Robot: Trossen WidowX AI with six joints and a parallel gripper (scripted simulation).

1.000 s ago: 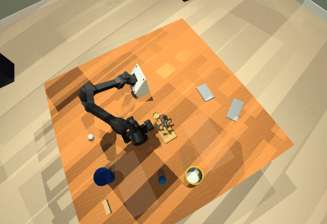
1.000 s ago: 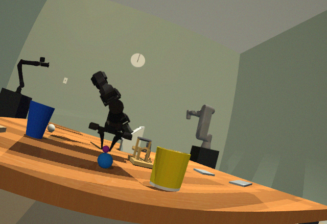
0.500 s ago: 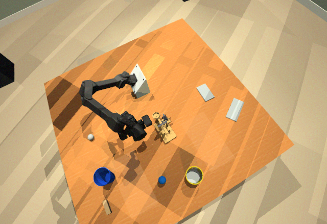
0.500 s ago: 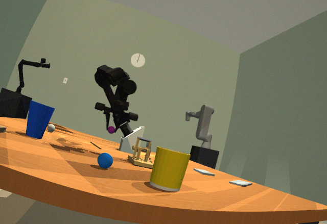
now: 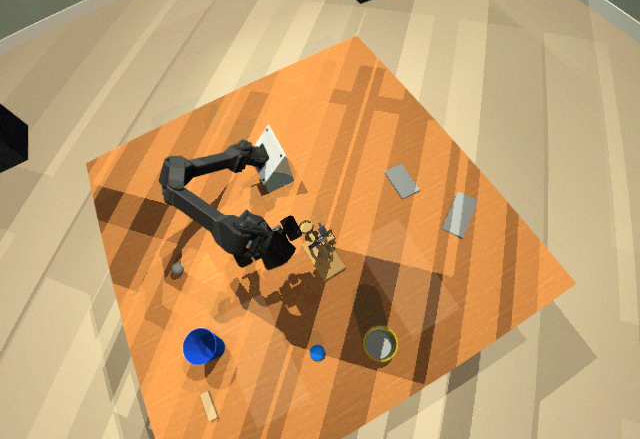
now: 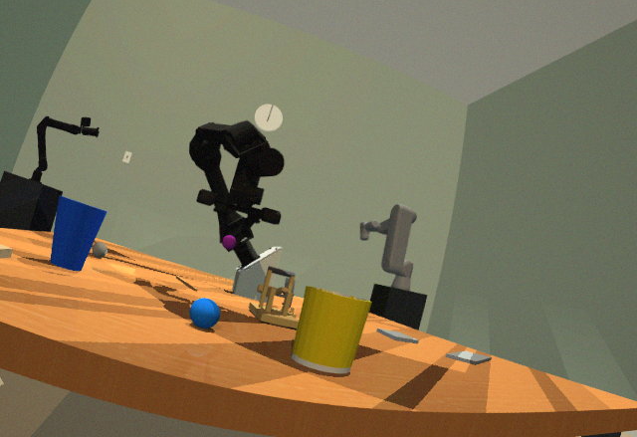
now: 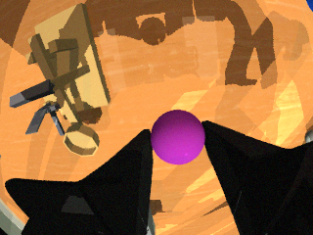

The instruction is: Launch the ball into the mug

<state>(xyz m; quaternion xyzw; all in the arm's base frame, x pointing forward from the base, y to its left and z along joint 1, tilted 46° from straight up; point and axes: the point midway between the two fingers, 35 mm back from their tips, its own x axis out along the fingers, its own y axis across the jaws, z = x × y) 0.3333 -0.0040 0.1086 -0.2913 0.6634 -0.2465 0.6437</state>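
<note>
The wooden catapult is 14 cm to the left of my gripper tip, 8 cm below it and 1 cm ahead of it. Also, from my gripper tip: blue ball 30 cm ahead, 11 cm below, 1 cm to the right; thin stick 16 cm behind, 13 cm below, 8 cm to the right; magenta ball 1 cm above.
</note>
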